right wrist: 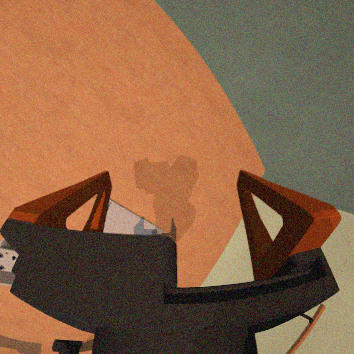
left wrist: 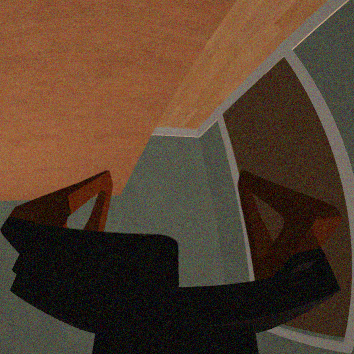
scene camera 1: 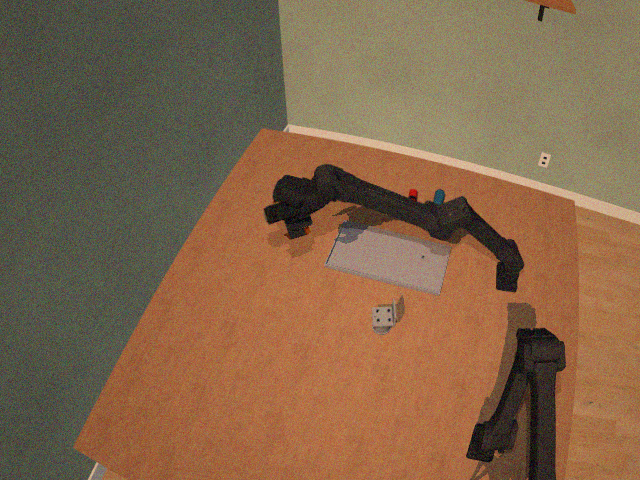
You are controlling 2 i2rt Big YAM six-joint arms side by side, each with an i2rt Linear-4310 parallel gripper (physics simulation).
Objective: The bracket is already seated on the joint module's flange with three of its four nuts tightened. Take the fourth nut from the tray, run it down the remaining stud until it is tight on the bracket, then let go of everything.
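Places are measured from the left arm's base along level axes (x ahead, y left, z up), in centimetres.
Pixels of known places: left gripper, between the fingertips: (left wrist: 174,177); right gripper, between the fingertips: (right wrist: 173,177); left arm's base, origin of its link: (scene camera 1: 482,443); right arm's base, origin of its link: (right wrist: 65,344) (scene camera 1: 506,278).
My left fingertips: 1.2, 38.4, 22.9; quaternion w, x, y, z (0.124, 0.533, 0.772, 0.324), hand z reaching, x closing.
Ahead of a thing's pixels: the offset from my left fingertips to its top centre, as dx, dy, dz. Level surfaces: height alone.
The light grey bracket (scene camera 1: 383,310) (right wrist: 7,261) sits on the grey joint module {+43.3, -70.9, -15.4} (scene camera 1: 382,331). Several dark spots show on its face; stud and nuts cannot be told apart. The pale tray {+48.7, -99.2, -21.3} (scene camera 1: 372,258) (right wrist: 122,216) lies behind it, with a small dark speck, likely the nut {+37.2, -102.9, -21.9} (scene camera 1: 422,256), towards its right side. My right gripper (scene camera 1: 297,233) (right wrist: 173,177) is open and empty, pointing down above the table left of the tray; its shadow falls on the table. My left gripper (left wrist: 174,177) is open and empty, far from these parts; it does not show in the scene view.
A red object {+47.7, -128.8, -19.4} (scene camera 1: 413,194) and a blue object {+37.2, -125.8, -18.8} (scene camera 1: 438,196) stand behind the right arm (scene camera 1: 385,201), which reaches across behind the tray. The left arm (scene camera 1: 541,408) is folded at the table's right side. The table {dz -22.8} (scene camera 1: 217,335) ends near the walls.
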